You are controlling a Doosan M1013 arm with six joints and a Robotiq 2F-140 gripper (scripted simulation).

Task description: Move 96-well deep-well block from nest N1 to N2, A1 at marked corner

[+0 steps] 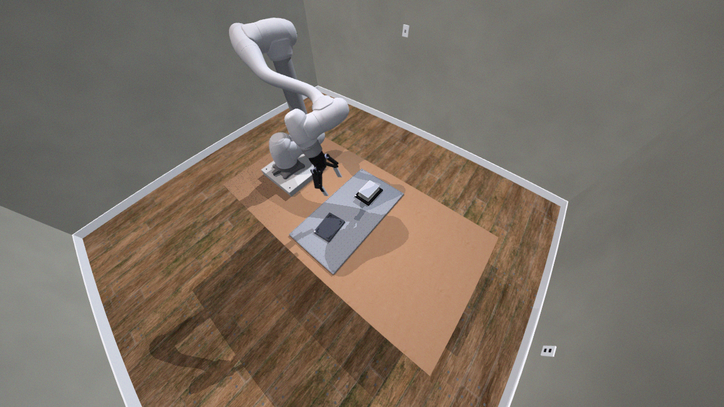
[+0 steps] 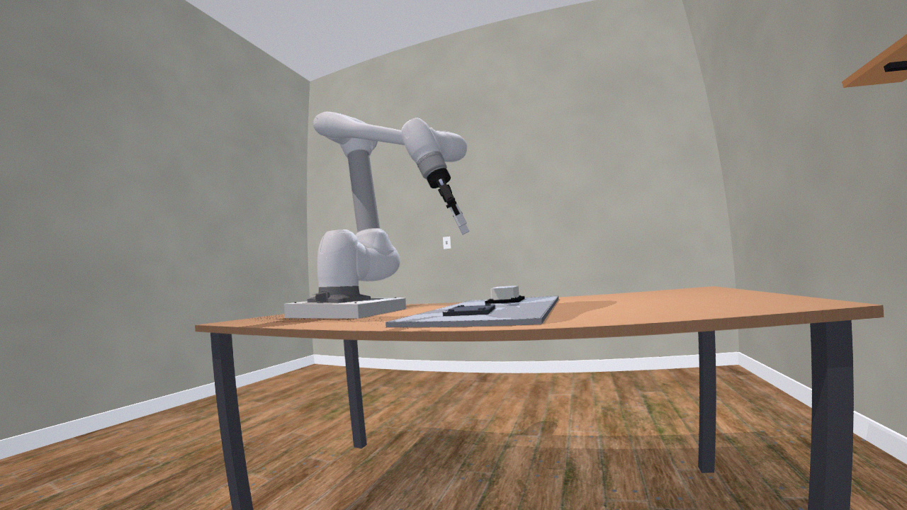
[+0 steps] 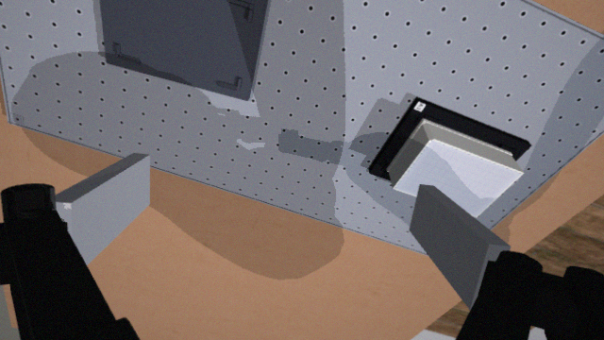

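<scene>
Right now my hand is 24 cm to the right of the white 96-well deep-well block, 23 cm above it and 5 cm short of it. Also, from my hand: white A1 label: 25 cm below, 16 cm to the left.
</scene>
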